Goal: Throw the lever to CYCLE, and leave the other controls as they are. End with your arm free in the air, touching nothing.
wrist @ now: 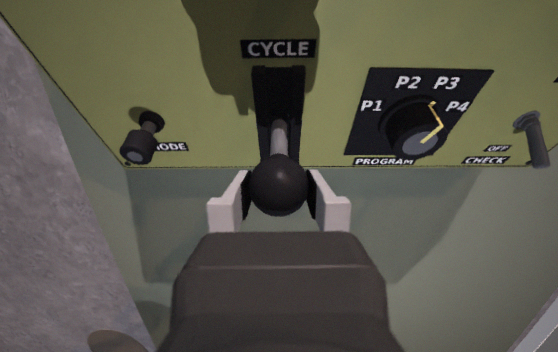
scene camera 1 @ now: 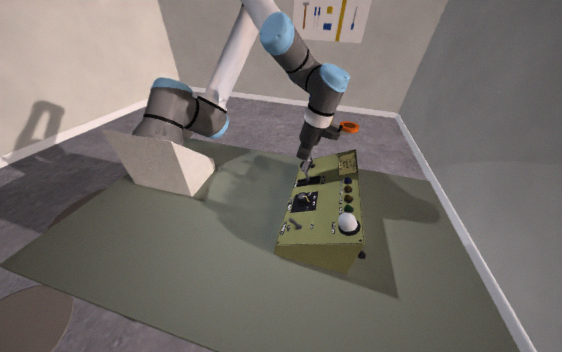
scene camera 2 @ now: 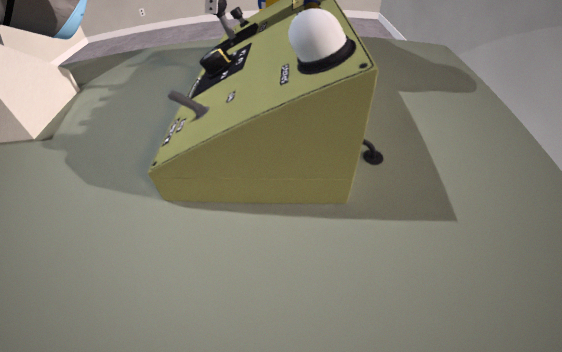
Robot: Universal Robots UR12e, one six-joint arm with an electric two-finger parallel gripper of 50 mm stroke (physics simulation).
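Frame: origin at the arm's base, x ahead, y left, z up, level; metres.
Seen in the pictures: gripper, fingertip midpoint: [wrist: 278, 184] [scene camera 1: 303, 168] [scene camera 2: 214, 9]; arm's base at its link origin: [scene camera 1: 159, 143].
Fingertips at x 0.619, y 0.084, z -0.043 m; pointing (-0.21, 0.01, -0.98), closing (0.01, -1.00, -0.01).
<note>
Offsets run from my fingertips to a thing's top centre. "spot": to the spot under its first point.
The control panel [scene camera 1: 325, 235] [scene camera 2: 280, 155] [wrist: 350, 30] is a green sloped box. Its lever {dx +0.019, dy +0.000, dz -0.001 m} [scene camera 1: 307, 174] [scene camera 2: 227, 27] [wrist: 279, 137] has a grey shaft and a black ball knob {dx +0.015, dy +0.000, dz +0.030 m} [wrist: 279, 192], and stands in a black slot {spot: dx +0.058, dy +0.001, dz -0.057 m} [wrist: 278, 90]. The CYCLE label {spot: dx +0.088, dy +0.001, dz -0.042 m} [wrist: 278, 49] is at the slot's upper end in the wrist view. The shaft rises from around the slot's middle, and the ball lies below the panel's lower edge in that view. My gripper [scene camera 1: 307, 163] [wrist: 278, 184] is shut on the ball knob, one finger on each side. The slot's lower end is hidden behind the lever.
The MODE switch {dx +0.023, dy +0.120, dz -0.026 m} [wrist: 139, 145] and the PROGRAM knob {dx +0.023, dy -0.120, dz -0.032 m} [scene camera 1: 303, 198] [scene camera 2: 216, 61] [wrist: 412, 127], its yellow pointer toward P3, flank the lever. Farther off are the CHECK toggle {dx +0.016, dy -0.240, dz -0.035 m} [scene camera 1: 296, 223] [scene camera 2: 189, 103] [wrist: 537, 142], a white dome {spot: dx +0.166, dy -0.267, dz +0.044 m} [scene camera 1: 347, 222] [scene camera 2: 318, 36] and several small coloured domes.
</note>
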